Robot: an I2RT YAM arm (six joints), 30 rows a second.
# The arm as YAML. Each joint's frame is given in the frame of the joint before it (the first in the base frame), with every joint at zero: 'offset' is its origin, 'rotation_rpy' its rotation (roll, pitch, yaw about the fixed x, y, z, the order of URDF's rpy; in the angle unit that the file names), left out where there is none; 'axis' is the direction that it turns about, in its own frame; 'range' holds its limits. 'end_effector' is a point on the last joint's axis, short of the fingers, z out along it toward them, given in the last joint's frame.
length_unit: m
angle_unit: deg
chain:
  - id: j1
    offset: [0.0, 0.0, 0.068]
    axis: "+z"
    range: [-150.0, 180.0]
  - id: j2
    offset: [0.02, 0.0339, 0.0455]
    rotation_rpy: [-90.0, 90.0, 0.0]
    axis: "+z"
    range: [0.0, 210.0]
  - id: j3
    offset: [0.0, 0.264, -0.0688]
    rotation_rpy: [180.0, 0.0, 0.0]
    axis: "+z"
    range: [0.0, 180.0]
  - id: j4
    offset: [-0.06, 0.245, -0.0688]
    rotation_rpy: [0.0, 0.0, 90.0]
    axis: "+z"
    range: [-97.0, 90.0]
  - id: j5
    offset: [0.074, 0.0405, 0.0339]
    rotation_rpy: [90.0, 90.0, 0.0]
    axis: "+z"
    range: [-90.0, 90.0]
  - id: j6
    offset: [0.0, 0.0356, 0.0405]
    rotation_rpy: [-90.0, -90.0, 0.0]
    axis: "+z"
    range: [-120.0, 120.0]
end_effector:
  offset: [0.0, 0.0, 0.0]
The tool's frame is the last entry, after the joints.
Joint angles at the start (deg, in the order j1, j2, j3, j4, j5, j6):
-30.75 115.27 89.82 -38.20 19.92 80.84
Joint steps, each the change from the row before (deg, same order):
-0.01 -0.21 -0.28 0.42 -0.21 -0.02
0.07 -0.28 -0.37 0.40 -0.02 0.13
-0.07 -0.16 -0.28 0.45 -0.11 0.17
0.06 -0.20 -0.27 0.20 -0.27 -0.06
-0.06 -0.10 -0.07 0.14 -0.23 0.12
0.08 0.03 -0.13 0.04 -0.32 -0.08
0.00 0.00 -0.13 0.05 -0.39 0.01
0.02 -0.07 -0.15 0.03 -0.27 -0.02
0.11 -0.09 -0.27 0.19 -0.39 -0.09
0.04 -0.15 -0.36 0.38 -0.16 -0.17
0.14 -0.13 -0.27 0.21 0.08 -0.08
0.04 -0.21 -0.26 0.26 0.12 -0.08
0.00 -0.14 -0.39 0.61 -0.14 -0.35
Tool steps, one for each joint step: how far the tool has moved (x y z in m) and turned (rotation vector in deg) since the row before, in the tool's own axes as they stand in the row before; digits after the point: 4 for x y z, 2 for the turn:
-0.0001 -0.0002 -0.0005 -0.35 0.15 0.11
0.0003 -0.0004 -0.0008 -0.32 0.00 0.18
-0.0004 -0.0003 0.0000 -0.30 0.03 0.34
0.0005 -0.0004 -0.0006 -0.18 0.27 -0.07
-0.0004 0.0000 -0.0003 -0.17 0.18 0.23
0.0011 -0.0004 0.0004 0.03 0.37 -0.19
0.0005 -0.0005 0.0004 0.01 0.40 -0.02
0.0004 -0.0005 0.0000 0.00 0.28 -0.05
0.0012 -0.0005 0.0000 -0.11 0.43 -0.18
0.0005 -0.0006 0.0001 -0.20 0.15 -0.15
0.0010 -0.0005 -0.0003 -0.10 -0.03 -0.18
0.0001 -0.0003 -0.0006 -0.19 -0.13 -0.05
0.0003 -0.0004 0.0003 -0.36 0.08 -0.24

